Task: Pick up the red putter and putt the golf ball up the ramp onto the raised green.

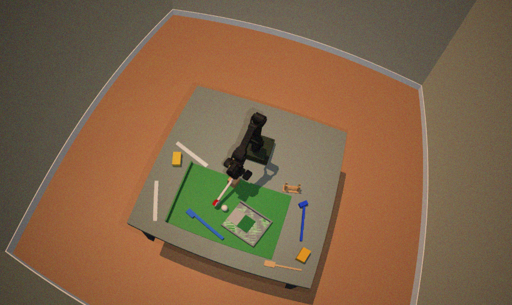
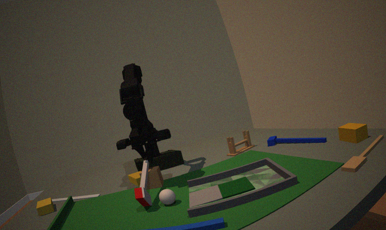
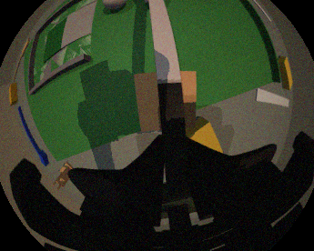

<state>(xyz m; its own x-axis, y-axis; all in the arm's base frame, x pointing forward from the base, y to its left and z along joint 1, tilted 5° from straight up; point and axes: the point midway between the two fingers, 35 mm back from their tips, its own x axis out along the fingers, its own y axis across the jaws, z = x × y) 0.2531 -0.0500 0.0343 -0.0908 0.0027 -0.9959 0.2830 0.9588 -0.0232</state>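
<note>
The brown block lies 40 mm below my gripper tip, 30 mm ahead of it and 10 mm to the right of it. The rest, counted from my gripper tip: wooden rack 370 mm to the left, 60 mm behind, 40 mm below; white golf ball 230 mm ahead, 50 mm below.
</note>
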